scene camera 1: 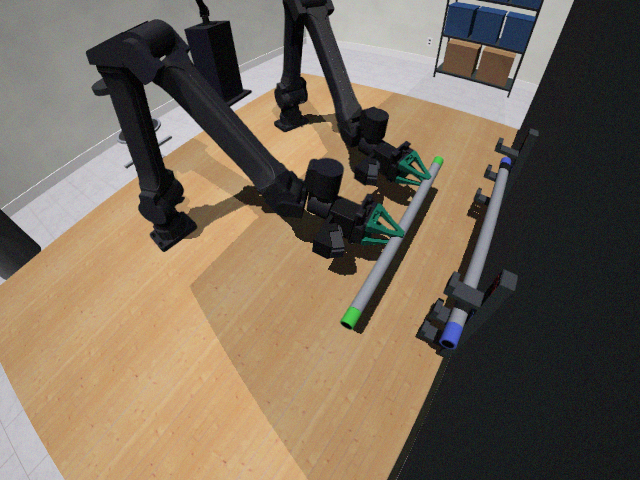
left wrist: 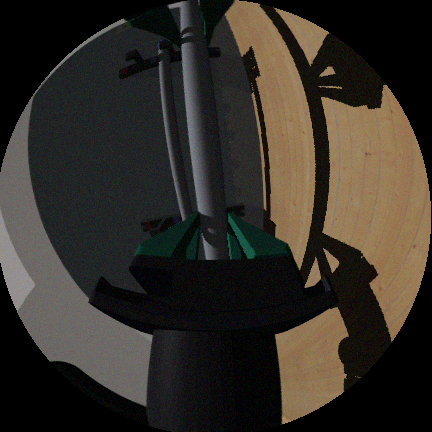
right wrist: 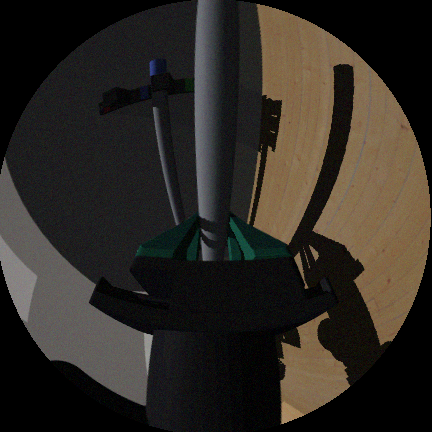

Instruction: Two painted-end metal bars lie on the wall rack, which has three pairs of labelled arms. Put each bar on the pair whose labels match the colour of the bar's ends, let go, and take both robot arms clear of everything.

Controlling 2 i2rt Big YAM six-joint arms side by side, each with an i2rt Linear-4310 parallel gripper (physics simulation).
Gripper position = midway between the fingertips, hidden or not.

Note:
In view: my left gripper [scene camera 1: 428,182], my right gripper [scene camera 1: 401,238], a blue-ended bar [scene camera 1: 475,268], a green-ended bar [scene camera 1: 349,320] and a wall panel [right wrist: 94,184].
The blue-ended bar shows as well in the left wrist view [left wrist: 167,100] and in the right wrist view [right wrist: 159,98]. My left gripper shows as well in the left wrist view [left wrist: 212,216]. My right gripper shows as well in the left wrist view [left wrist: 194,43] and in the right wrist view [right wrist: 213,216].

